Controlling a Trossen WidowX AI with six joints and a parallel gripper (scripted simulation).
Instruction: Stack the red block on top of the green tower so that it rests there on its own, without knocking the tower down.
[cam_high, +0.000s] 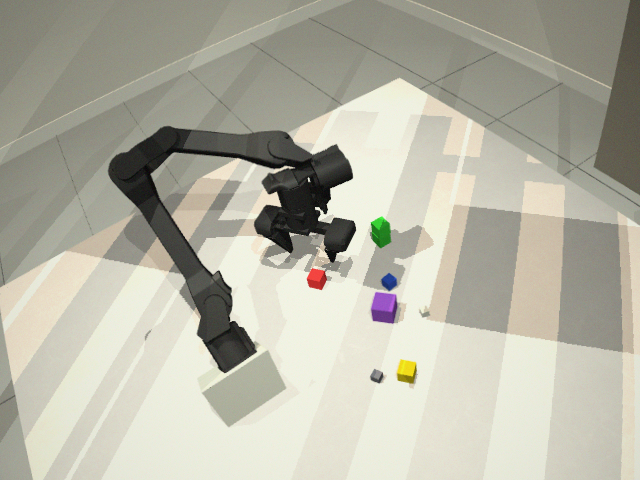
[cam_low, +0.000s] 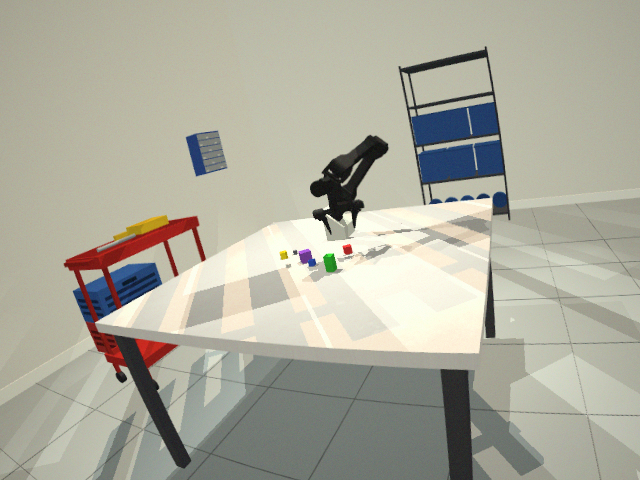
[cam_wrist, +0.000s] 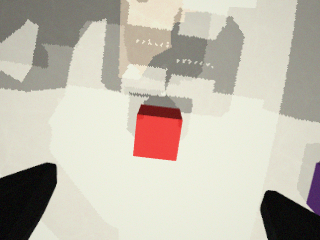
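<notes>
Right now my gripper tip is 70 mm above the red block. Round my gripper tip: blue cube 100 mm ahead, 110 mm to the right, 80 mm below; then purple cube 50 mm ahead, 150 mm to the right, 70 mm below; then small white cube 100 mm ahead, 210 mm to the right, 80 mm below.
</notes>
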